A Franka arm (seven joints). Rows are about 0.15 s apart.
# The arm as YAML. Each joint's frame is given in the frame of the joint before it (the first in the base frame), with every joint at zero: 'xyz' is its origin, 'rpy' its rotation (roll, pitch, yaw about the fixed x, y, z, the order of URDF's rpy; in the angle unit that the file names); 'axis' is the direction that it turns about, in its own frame. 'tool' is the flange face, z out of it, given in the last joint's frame.
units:
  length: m
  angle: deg
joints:
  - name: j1
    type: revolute
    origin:
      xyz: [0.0, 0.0, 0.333]
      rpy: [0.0, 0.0, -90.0]
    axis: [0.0, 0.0, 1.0]
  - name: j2
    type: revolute
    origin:
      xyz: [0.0, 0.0, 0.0]
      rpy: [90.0, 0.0, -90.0]
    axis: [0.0, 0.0, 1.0]
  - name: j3
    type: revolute
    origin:
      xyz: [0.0, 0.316, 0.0]
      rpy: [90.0, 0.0, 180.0]
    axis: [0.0, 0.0, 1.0]
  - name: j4
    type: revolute
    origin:
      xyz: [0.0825, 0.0, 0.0]
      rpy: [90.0, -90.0, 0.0]
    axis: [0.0, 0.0, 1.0]
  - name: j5
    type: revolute
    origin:
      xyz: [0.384, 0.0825, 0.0]
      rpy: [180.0, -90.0, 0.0]
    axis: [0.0, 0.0, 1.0]
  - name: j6
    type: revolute
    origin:
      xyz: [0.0, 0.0, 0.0]
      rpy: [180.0, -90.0, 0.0]
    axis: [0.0, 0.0, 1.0]
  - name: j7
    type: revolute
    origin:
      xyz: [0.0, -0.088, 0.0]
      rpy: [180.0, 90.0, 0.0]
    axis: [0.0, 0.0, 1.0]
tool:
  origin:
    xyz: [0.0, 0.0, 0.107]
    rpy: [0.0, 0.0, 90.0]
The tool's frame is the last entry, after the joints.
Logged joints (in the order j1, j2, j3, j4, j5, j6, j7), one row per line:
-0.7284 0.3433 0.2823 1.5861 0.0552 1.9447 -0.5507
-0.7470 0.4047 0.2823 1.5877 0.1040 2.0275 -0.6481
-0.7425 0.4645 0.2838 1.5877 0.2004 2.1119 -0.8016
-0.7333 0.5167 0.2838 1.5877 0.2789 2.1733 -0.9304
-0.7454 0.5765 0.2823 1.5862 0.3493 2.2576 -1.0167
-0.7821 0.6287 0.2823 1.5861 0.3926 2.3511 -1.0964
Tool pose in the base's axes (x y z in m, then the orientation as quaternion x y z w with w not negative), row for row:
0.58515 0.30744 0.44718 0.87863 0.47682 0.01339 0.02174
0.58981 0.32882 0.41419 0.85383 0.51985 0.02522 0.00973
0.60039 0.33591 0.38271 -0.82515 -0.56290 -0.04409 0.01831
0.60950 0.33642 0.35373 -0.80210 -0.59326 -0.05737 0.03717
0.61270 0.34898 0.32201 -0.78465 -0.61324 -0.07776 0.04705
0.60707 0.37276 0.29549 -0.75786 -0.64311 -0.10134 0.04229
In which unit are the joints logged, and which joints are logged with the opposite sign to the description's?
The joints are logged in radians. Opposite sign: j1, j3, j4.
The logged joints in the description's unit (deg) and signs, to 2 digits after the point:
41.73 19.67 -16.17 -90.88 3.16 111.42 -31.55
42.80 23.19 -16.17 -90.97 5.96 116.17 -37.13
42.54 26.61 -16.26 -90.97 11.48 121.00 -45.93
42.01 29.60 -16.26 -90.97 15.98 124.52 -53.31
42.71 33.03 -16.17 -90.88 20.01 129.35 -58.25
44.81 36.02 -16.17 -90.88 22.49 134.71 -62.82

